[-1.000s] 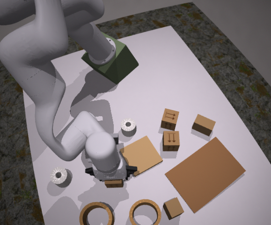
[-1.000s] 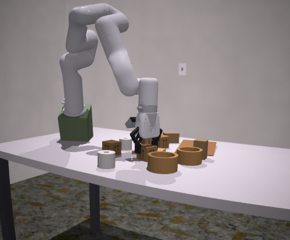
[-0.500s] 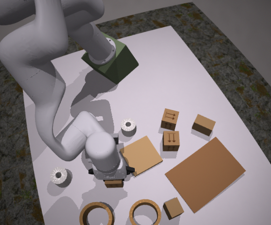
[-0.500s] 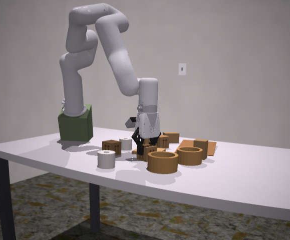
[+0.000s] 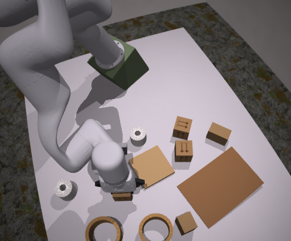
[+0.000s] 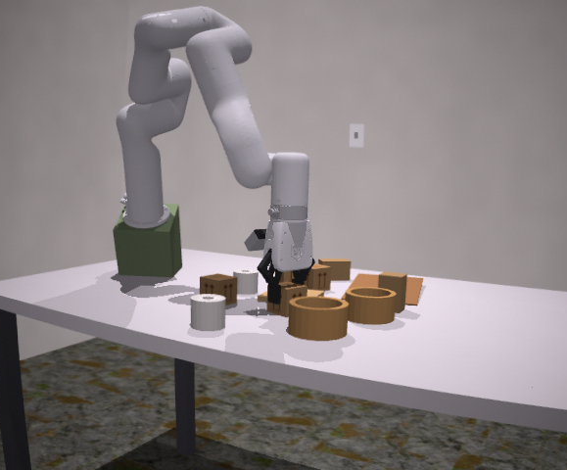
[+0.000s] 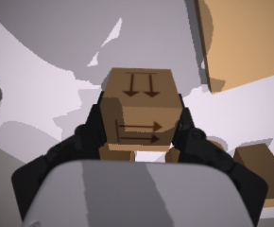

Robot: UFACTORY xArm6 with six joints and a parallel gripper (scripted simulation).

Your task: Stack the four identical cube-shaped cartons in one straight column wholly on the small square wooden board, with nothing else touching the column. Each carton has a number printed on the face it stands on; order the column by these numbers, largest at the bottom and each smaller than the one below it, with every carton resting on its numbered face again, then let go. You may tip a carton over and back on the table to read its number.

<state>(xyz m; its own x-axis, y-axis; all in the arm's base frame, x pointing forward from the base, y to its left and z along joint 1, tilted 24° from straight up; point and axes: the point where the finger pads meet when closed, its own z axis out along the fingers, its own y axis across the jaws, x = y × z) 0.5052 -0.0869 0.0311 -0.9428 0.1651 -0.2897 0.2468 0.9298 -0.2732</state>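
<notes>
My hand is 27 cm to the right of the carton, 16 cm past it and 1 cm above it. From my hand the other things lie so: plain brown box 40 cm to the left, 9 cm behind, 2 cm below.
</notes>
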